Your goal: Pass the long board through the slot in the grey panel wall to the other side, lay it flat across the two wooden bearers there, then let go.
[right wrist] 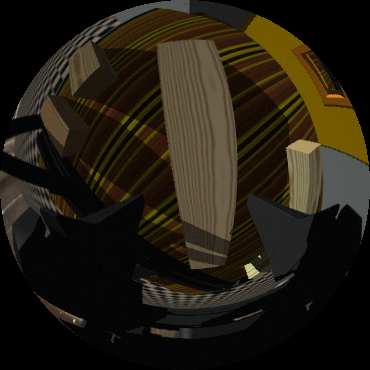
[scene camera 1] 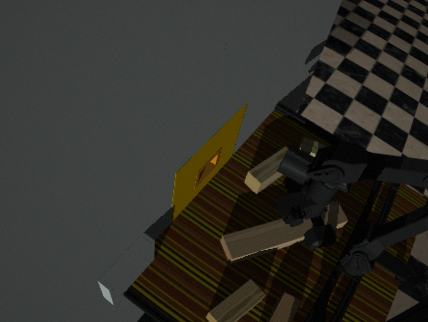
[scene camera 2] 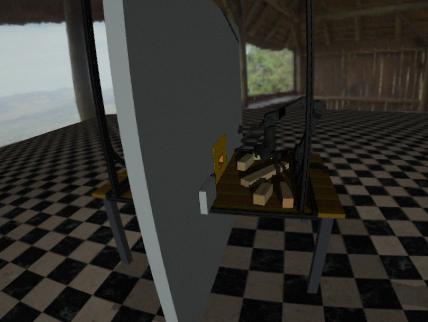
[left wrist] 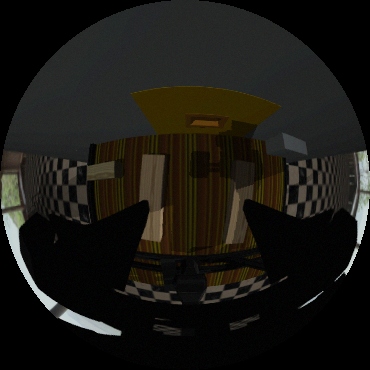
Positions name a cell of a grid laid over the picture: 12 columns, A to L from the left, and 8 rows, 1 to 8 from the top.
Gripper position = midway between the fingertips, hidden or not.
My left gripper (left wrist: G5) is open, with nothing in its grasp. My right gripper (scene camera 1: I6) is open, holding nothing. I also see a grey block (scene camera 1: D7).
My right gripper also shows in the right wrist view (right wrist: G5). The grey block is seen too in the left wrist view (left wrist: J4).
